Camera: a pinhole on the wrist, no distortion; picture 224 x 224 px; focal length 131.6 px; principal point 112.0 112.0 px. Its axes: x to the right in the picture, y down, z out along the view. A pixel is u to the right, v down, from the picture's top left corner.
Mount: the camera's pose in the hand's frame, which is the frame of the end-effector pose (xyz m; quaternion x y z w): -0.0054 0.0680 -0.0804 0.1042 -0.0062 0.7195 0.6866
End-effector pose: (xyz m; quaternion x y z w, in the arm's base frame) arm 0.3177 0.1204 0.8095 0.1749 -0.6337 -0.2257 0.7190
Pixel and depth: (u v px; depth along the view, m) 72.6 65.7 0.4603
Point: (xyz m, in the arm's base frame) 0.0027 -0.0988 0.9717
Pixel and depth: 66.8 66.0 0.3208
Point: 0.1249 -0.0268 0.9210
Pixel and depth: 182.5 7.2 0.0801
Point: 0.3384 0.1686 0.9199
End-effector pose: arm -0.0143 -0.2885 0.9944 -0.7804 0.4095 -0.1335 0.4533
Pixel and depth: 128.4 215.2 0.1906
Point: -0.0470 -0.1278 0.8992
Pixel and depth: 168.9 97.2 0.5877
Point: 0.2541 -0.1350 0.4911
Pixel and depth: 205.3 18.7 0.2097
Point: 0.0654 -0.3865 0.7401
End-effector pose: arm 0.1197 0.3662 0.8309 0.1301 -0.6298 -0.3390 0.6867
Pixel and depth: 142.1 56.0 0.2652
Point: -0.0206 0.3894 1.0278
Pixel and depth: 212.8 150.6 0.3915
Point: -0.1371 0.7230 1.0168
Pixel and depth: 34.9 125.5 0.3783
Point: -0.1918 0.2647 0.7620
